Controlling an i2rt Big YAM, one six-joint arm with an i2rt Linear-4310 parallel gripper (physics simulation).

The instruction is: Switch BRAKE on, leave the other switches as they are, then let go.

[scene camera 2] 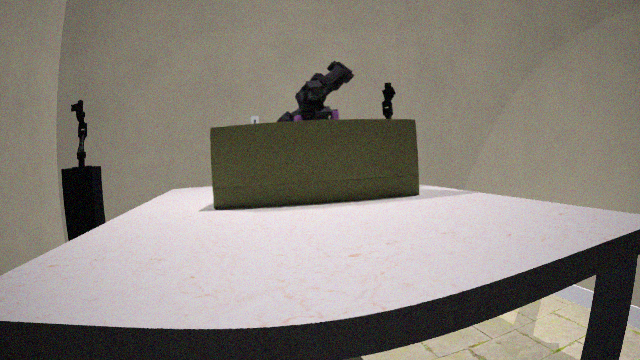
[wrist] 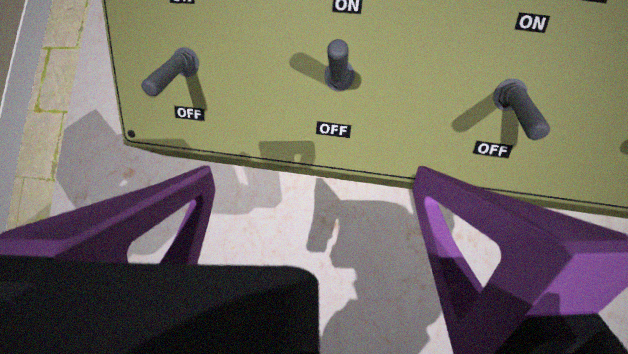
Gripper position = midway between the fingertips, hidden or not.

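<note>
I can see my gripper (wrist: 314, 177) here. An olive switch panel (wrist: 422, 90) is visible to me as well.
</note>
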